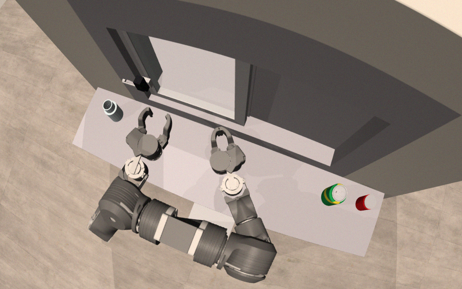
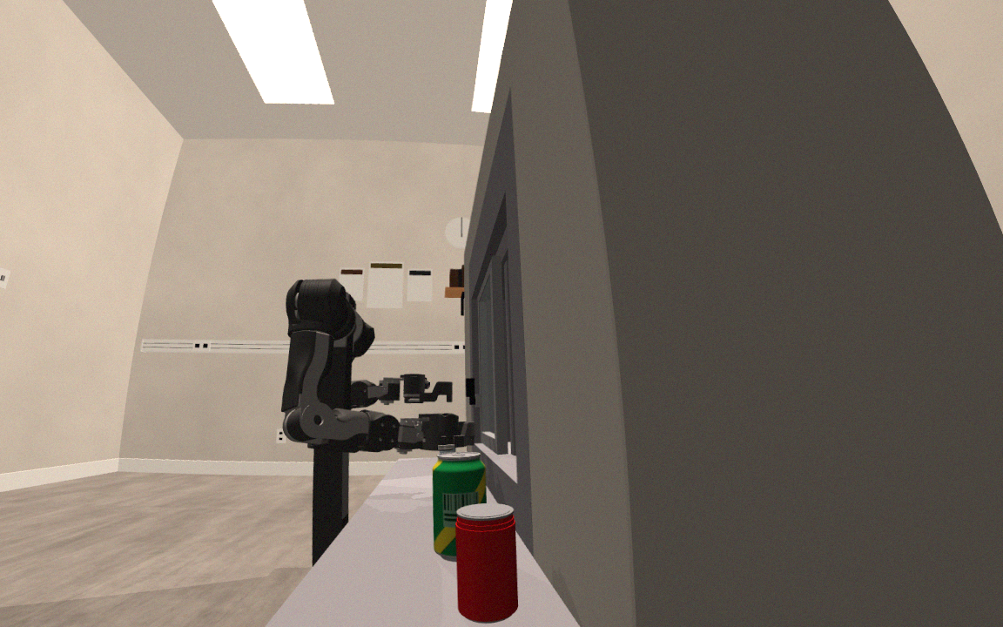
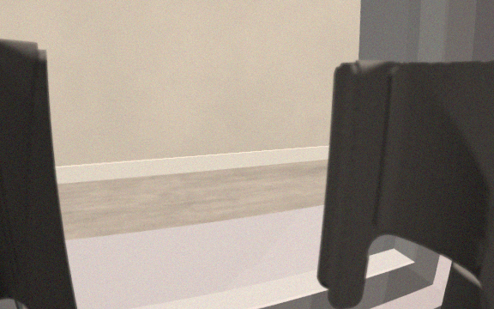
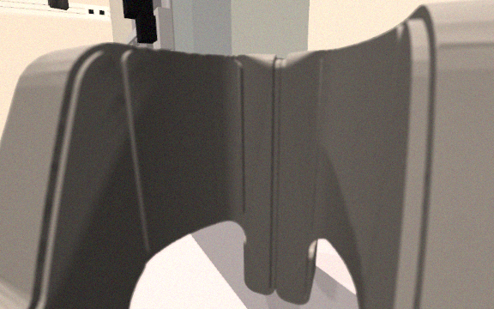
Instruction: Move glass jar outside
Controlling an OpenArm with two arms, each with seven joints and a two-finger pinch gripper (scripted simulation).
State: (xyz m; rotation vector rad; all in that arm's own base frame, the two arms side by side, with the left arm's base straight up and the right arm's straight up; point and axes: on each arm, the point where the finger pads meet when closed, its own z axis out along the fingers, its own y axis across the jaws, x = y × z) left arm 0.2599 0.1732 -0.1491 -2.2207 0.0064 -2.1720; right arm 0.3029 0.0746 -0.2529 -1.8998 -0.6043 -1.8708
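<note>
Right now the black handle is 70 mm ahead of my left hand and 140 mm to the left of it. Round my left hand: sill 130 mm ahead, 200 mm to the right, 190 mm below; then upright 160 mm ahead, 200 mm to the right, 80 mm above; then glass jar 250 mm to the left, 180 mm below.
</note>
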